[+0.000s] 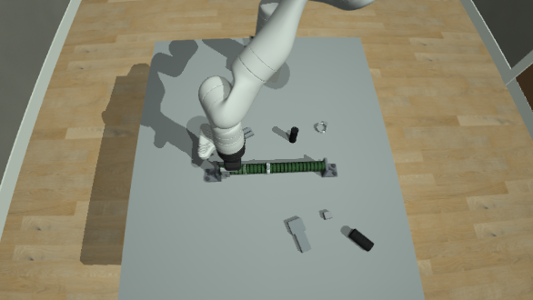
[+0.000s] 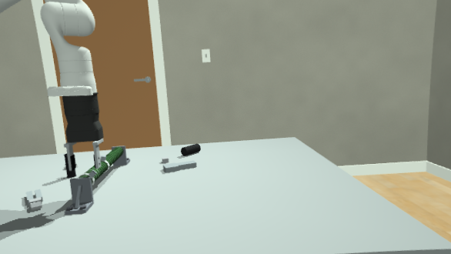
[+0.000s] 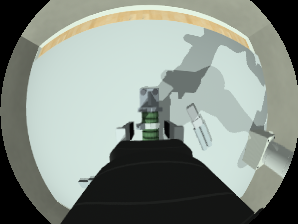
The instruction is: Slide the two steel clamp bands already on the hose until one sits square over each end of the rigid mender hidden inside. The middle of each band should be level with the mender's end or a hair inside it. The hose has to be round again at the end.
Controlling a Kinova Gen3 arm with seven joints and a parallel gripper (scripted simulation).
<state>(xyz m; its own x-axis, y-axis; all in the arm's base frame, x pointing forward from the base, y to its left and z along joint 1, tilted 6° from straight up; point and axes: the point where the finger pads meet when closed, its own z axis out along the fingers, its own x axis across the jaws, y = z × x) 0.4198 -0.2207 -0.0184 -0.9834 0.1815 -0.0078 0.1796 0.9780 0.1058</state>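
Now: the grey stepped tool 12 cm behind my hand, 9 cm below it and 4 cm to the left of it. The rest, counted from my hand: small grey cube (28 cm to the left, 20 cm ahead, 9 cm below); black cylinder (24 cm to the left, 8 cm behind, 6 cm below).
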